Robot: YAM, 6 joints.
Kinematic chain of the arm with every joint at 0, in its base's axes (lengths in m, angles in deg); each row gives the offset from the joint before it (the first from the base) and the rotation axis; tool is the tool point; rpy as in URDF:
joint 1: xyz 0 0 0.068 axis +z
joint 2: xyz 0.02 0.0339 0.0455 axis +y
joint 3: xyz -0.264 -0.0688 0 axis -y
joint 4: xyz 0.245 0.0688 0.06 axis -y
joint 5: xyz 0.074 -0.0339 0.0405 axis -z
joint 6: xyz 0.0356 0 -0.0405 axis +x
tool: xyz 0 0 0 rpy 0 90 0
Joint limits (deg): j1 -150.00..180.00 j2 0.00..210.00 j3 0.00..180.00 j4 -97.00..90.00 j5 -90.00..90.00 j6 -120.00..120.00
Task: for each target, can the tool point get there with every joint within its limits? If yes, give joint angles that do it. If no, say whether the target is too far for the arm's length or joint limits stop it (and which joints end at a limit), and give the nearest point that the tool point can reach.
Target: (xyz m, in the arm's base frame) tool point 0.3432 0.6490 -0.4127
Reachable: no: too far | nearest point 0.2475 0.4681 -0.2466 | short by 0.264 m
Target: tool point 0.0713 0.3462 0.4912
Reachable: yes | joints 81.59 103.64 133.70 -61.14 33.88 -3.14
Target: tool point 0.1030 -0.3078 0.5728
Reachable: yes | joints 102.56 36.30 128.52 42.81 70.85 62.23
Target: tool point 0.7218 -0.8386 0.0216
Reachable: no: too far | nearest point 0.4199 -0.4878 0.0608 | short by 0.464 m
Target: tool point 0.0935 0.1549 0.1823
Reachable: yes | joints 60.71 63.08 34.68 -42.14 9.37 -15.59
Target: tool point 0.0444 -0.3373 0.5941
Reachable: yes | joints 93.97 50.19 149.38 54.50 35.95 92.31
